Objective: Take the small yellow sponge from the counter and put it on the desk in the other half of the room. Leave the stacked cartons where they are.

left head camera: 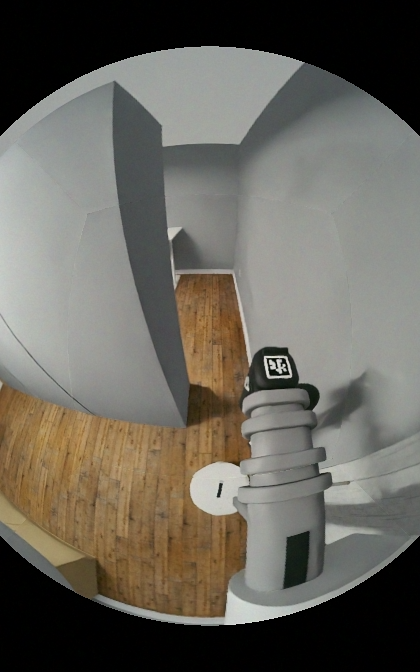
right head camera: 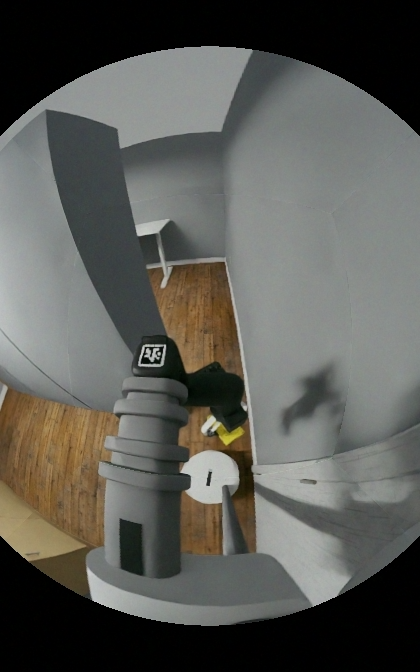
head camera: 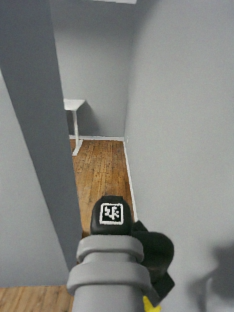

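Where they show: end effector, tool point: (right head camera: pixel 223 426); robot's base, origin of the base link: (left head camera: pixel 218 487) (right head camera: pixel 210 475).
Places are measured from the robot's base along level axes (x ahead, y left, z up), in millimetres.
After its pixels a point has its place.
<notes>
The small yellow sponge (head camera: pixel 150 304) {x 197, y -114, z 1002 mm} (right head camera: pixel 230 435) {x 180, y -104, z 1001 mm} shows beneath the black wrist, partly hidden by it in the right head camera view. My gripper (right head camera: pixel 225 430) {x 217, y -87, z 960 mm} is shut on it, pointing down and held above the floor beside the right wall; its fingers are largely hidden. The white desk (head camera: pixel 74 104) {x 2779, y 737, z 922 mm} (left head camera: pixel 175 232) {x 2765, y 649, z 919 mm} (right head camera: pixel 154 227) {x 2680, y 750, z 922 mm} stands in the far part of the room, partly hidden behind the end of a grey partition. The pale surface at the lower right appears to be the counter (right head camera: pixel 285 520) {x -194, y -330, z 736 mm}. The stacked cartons cannot be made out.
A thick grey partition (head camera: pixel 37 125) {x 606, y 291, z 1326 mm} (left head camera: pixel 145 240) {x 650, y 292, z 1381 mm} (right head camera: pixel 95 210) {x 660, y 292, z 1502 mm} stands at the left. A long grey wall (head camera: pixel 185 125) {x 707, y -331, z 1320 mm} (left head camera: pixel 295 280) {x 860, y -327, z 1144 mm} (right head camera: pixel 285 280) {x 641, y -332, z 1185 mm} runs at the right. Wooden floor (head camera: pixel 102 170) {x 2045, y 164, z -28 mm} (left head camera: pixel 210 320) {x 1886, y 115, z -27 mm} (right head camera: pixel 200 305) {x 1973, y 138, z -28 mm} runs through the gap between them. A tan box-shaped piece (left head camera: pixel 45 545) (right head camera: pixel 35 525) stands at lower left.
</notes>
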